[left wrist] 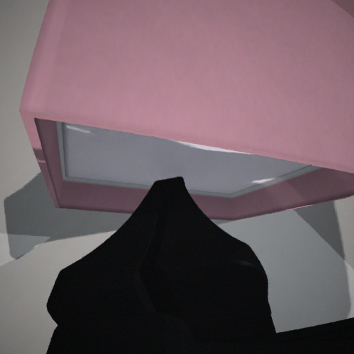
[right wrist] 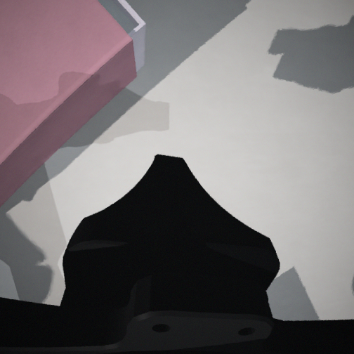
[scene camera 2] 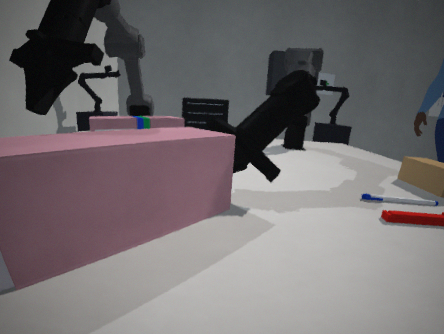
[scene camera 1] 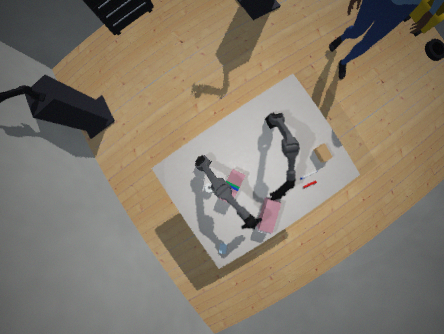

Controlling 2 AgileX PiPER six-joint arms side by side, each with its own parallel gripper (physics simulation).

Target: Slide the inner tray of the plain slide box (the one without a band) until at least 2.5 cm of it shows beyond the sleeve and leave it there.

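The plain slide box, a pink sleeve (scene camera 1: 270, 216) (scene camera 2: 120, 200) (left wrist: 190, 70) (right wrist: 55, 65), lies flat near the table's lower edge in scene camera 1. Its pale inner tray (left wrist: 125, 155) (right wrist: 140, 52) (scene camera 2: 5, 272) sits recessed at the sleeve end facing my left gripper, and a short stretch shows beyond the opposite end. My left gripper (scene camera 1: 273, 197) (left wrist: 172, 195) is shut and empty, its tips at the recessed end; contact cannot be told. My right gripper (scene camera 1: 245, 226) (scene camera 2: 37, 111) (right wrist: 166, 173) is shut and empty, above and beside the sleeve near the protruding end.
A pink banded box (scene camera 1: 237, 177) (scene camera 2: 167, 121) lies partly under the right arm. A light blue block (scene camera 1: 222, 248) lies near the table's lower corner. A tan block (scene camera 1: 322, 153) (scene camera 2: 422, 174), a pen (scene camera 2: 405, 200) and a red stick (scene camera 1: 309, 184) (scene camera 2: 415, 217) lie at the right.
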